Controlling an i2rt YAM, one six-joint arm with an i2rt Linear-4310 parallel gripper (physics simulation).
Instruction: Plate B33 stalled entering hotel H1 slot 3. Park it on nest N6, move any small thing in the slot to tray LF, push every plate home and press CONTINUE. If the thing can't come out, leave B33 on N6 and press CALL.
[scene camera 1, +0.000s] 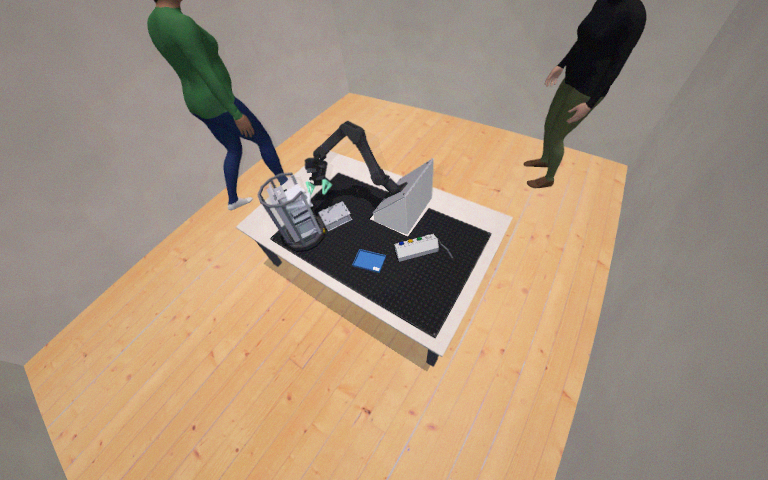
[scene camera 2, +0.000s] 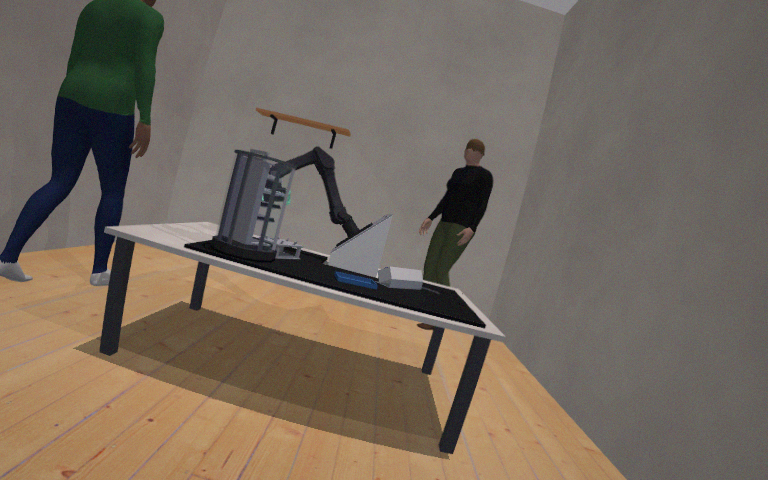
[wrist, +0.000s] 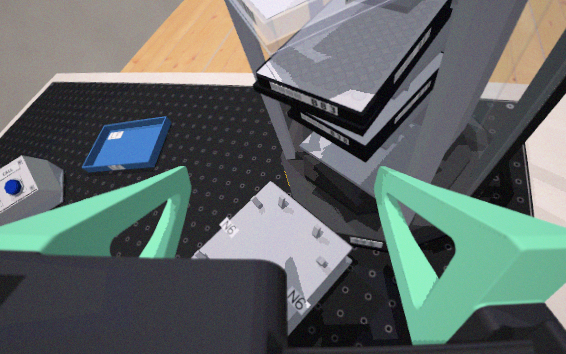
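Pixels of known places: gripper, fingertip midpoint: (scene camera 1: 316, 194) (wrist: 282, 177); arm's base at its link origin: (scene camera 1: 395, 191) (scene camera 2: 355, 235).
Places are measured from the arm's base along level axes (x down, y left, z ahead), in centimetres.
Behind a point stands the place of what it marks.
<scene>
Plate B33 (wrist: 350, 55) @(x -6.2, y -34.4, z 38.9 cm), with a black rim and a front label, sits in the hotel (scene camera 1: 308, 243) @(x 10.3, y -25.7, z 50.8 cm) (scene camera 2: 243, 209) @(x -2.5, y -35.3, z 56.8 cm) (wrist: 480, 75) @(x -8.8, y -40.7, z 34.5 cm) and juts out from it. A second labelled plate (wrist: 369, 136) @(x -0.9, y -36.1, z 37.0 cm) juts out below it. No small thing is discernible in the slot; its inside is hidden. My gripper (scene camera 1: 317, 191) @(x -6.0, y -33.2, z 29.6 cm) (scene camera 2: 287, 197) @(x -6.0, y -33.2, z 29.6 cm) (wrist: 282, 177) @(x -6.0, y -33.2, z 29.6 cm) is open and empty, with green fingers, in front of the hotel and above nest N6 (scene camera 1: 335, 215) @(x 9.0, y -25.3, z 27.5 cm) (scene camera 2: 288, 250) (wrist: 275, 240) @(x 9.0, y -28.5, z 29.7 cm). The nest bears no plate. Blue tray LF (scene camera 1: 368, 260) @(x 14.8, y 8.0, z 39.1 cm) (scene camera 2: 355, 279) @(x 14.7, y 8.3, z 34.4 cm) (wrist: 130, 145) @(x 14.8, y 8.7, z 39.5 cm) looks empty.
A white button box (scene camera 1: 417, 251) @(x 10.4, y 28.7, z 22.4 cm) (scene camera 2: 403, 277) @(x 10.3, y 27.0, z 24.3 cm) (wrist: 47, 187) @(x 11.8, y 16.9, z 26.1 cm) has a blue CALL button (wrist: 12, 187) @(x 8.2, y 19.0, z 23.6 cm) and other coloured buttons. A grey slanted panel (scene camera 1: 417, 198) @(x -1.4, y 14.4, z -0.4 cm) (scene camera 2: 362, 249) @(x 4.4, y 6.3, z 13.2 cm) stands by the arm's base. One person (scene camera 1: 186, 67) (scene camera 2: 110, 62) stands near the hotel end, another (scene camera 1: 603, 50) (scene camera 2: 467, 195) farther off.
</scene>
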